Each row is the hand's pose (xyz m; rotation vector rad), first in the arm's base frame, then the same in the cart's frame.
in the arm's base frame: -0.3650 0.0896 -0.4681 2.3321 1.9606 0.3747
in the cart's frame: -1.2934 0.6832 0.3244 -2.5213 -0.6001 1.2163
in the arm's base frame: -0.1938 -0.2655 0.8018 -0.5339 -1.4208 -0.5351
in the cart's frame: -0.2825 0.0972 0.9589 -1.4709 -0.1120 -0.5049
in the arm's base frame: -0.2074 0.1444 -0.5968 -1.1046 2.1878 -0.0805
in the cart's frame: -1.3635 0.6232 0.1350 0.1313 -2.5900 0.1826
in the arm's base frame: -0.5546 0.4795 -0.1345 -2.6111 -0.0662 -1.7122
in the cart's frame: -0.8564 1.0122 0.3302 2.3872 -0.6147 -0.0816
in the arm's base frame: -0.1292 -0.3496 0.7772 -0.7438 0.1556 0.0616
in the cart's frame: -0.3310 -0.0002 0.9616 -0.8527 1.5978 -0.3918
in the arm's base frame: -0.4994 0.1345 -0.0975 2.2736 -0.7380 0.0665
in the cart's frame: -0.9614 0.7449 0.5326 1.1621 -0.8643 -1.2749
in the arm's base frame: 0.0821 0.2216 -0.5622 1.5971 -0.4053 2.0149
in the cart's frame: -1.2595 0.4486 -0.0879 1.6372 -0.2026 0.3617
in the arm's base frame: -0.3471 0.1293 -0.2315 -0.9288 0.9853 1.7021
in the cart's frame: -1.0623 0.6518 0.3832 0.4374 2.0668 1.1952
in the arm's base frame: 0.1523 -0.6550 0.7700 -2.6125 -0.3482 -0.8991
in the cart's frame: -0.4272 -0.4041 0.9743 2.7710 -0.9553 -0.5879
